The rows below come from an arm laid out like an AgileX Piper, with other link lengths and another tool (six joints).
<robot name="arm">
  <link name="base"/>
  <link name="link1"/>
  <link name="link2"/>
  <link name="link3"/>
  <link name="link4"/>
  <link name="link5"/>
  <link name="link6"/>
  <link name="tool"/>
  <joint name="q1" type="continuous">
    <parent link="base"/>
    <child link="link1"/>
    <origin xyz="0 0 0.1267" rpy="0 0 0"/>
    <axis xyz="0 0 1"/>
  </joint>
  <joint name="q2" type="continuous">
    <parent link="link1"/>
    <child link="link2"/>
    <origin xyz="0 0 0" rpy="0 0 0"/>
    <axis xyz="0 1 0"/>
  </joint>
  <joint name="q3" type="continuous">
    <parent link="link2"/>
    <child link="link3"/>
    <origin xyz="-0.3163 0 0.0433" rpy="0 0 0"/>
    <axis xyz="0 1 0"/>
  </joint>
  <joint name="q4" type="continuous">
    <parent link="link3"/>
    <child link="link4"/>
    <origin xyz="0.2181 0 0.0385" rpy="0 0 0"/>
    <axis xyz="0.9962 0 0.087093"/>
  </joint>
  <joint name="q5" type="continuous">
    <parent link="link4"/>
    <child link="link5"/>
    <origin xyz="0 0 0" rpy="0 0 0"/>
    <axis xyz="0 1 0"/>
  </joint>
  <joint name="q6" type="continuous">
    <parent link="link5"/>
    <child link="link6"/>
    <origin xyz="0.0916 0 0.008" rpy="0 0 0"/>
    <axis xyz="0.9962 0 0.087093"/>
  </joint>
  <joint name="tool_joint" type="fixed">
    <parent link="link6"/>
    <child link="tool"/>
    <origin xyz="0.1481 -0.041 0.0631" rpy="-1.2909 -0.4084 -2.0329"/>
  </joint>
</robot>
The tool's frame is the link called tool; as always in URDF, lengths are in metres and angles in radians. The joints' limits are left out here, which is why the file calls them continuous.
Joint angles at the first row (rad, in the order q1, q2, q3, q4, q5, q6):
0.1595, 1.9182, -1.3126, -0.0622, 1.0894, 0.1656
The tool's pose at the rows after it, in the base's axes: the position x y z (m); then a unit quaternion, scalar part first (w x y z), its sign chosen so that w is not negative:
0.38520 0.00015 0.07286 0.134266 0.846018 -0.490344 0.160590
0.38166 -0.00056 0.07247 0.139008 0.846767 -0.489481 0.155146
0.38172 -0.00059 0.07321 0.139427 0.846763 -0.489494 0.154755
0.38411 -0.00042 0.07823 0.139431 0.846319 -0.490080 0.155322
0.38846 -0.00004 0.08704 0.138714 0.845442 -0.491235 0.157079
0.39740 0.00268 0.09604 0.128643 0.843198 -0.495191 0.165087
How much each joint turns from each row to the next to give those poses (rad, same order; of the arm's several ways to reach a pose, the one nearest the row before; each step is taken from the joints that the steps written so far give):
0.0000, 0.0000, 0.0001, 0.0000, 0.0178, 0.0000
0.0000, 0.0000, -0.0001, 0.0000, 0.0146, 0.0000
0.0000, 0.0000, -0.0037, 0.0000, 0.0049, 0.0000
0.0000, 0.0000, -0.0244, 0.0000, 0.0233, 0.0000
0.0000, 0.0000, -0.0420, 0.0000, 0.0379, 0.0000
0.0000, 0.0000, -0.0409, 0.0066, 0.0144, 0.0000

